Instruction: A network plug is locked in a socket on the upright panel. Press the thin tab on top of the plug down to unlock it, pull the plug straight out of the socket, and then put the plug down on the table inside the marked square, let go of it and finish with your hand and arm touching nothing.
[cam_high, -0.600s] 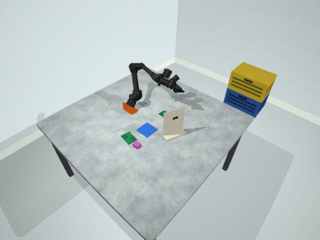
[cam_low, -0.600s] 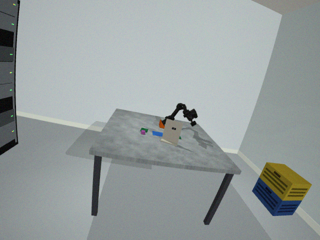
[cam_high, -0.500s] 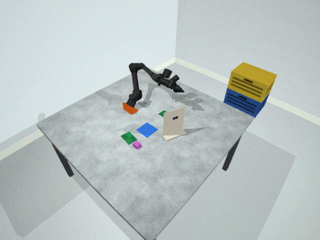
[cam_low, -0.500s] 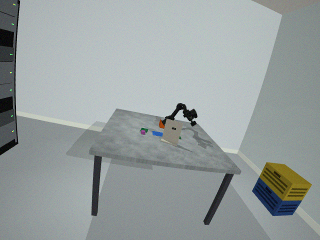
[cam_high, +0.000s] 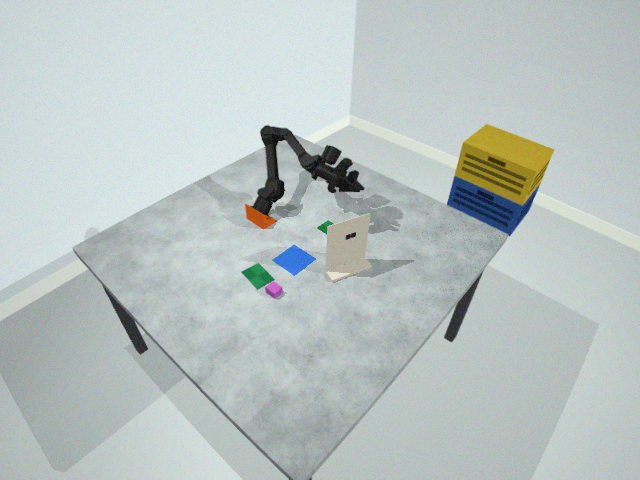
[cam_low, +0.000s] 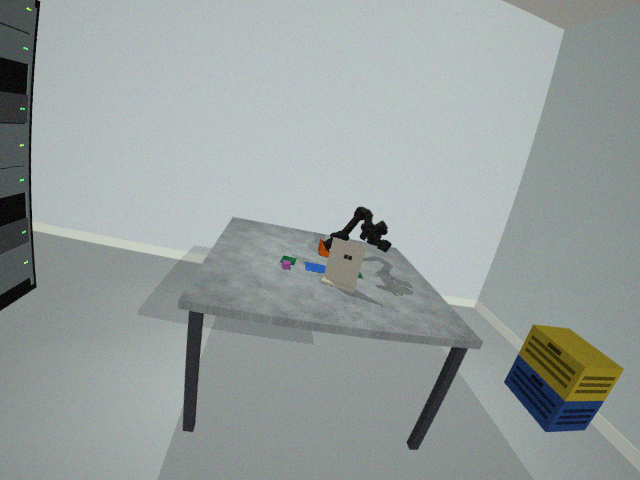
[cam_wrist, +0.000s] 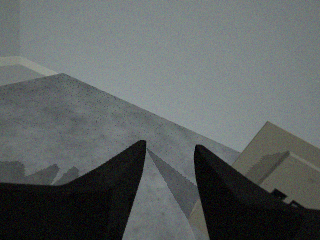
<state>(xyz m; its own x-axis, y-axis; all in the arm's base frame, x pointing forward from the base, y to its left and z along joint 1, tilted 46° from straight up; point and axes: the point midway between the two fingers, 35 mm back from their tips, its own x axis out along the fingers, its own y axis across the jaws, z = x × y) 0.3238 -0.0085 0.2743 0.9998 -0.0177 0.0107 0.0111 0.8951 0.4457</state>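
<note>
Now: gripper tip 6 cm short of the network plug, 19 cm to the left of it and 6 cm above it. Round my gripper tip: beige upright panel: 8 cm ahead, 20 cm to the right, 11 cm below; blue marked square: 11 cm behind, 29 cm to the right, 21 cm below; thin grey tab: 6 cm ahead, 20 cm to the right, 5 cm below.
</note>
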